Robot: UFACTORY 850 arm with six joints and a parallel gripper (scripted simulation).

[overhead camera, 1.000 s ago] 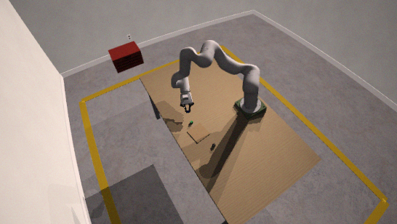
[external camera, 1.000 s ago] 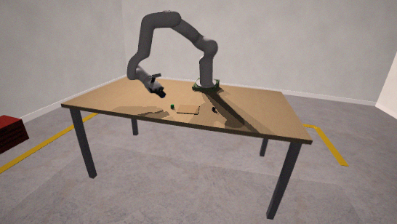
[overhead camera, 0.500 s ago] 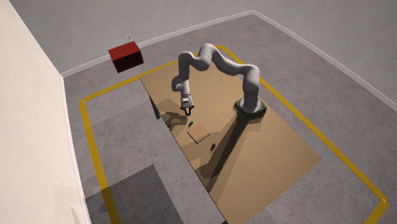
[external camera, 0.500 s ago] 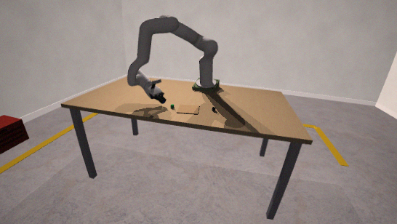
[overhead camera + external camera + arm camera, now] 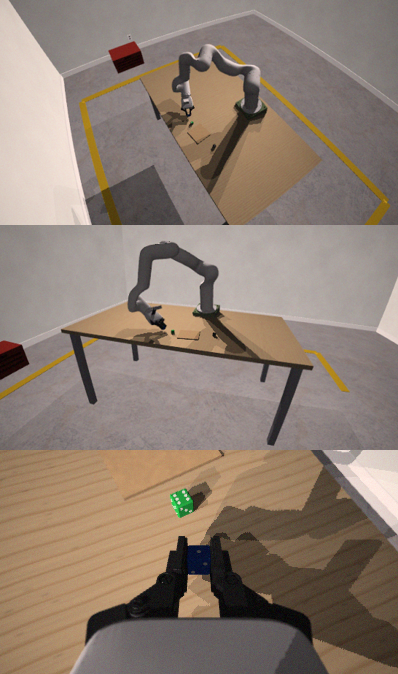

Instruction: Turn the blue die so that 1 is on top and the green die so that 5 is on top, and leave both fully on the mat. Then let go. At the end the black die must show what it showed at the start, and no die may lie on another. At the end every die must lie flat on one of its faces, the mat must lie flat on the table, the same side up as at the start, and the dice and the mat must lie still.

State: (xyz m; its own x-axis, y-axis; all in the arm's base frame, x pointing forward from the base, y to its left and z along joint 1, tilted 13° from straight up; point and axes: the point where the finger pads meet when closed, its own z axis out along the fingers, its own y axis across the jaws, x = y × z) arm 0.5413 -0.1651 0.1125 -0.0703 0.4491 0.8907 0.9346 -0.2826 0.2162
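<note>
The blue die lies 1 cm to the left of my hand and 1 cm below it. The rest, counted from my hand: mat 1 cm behind, 20 cm to the left, 3 cm below; then black die 7 cm behind, 36 cm to the left, 3 cm below; then green die 8 cm to the left, 3 cm below.
</note>
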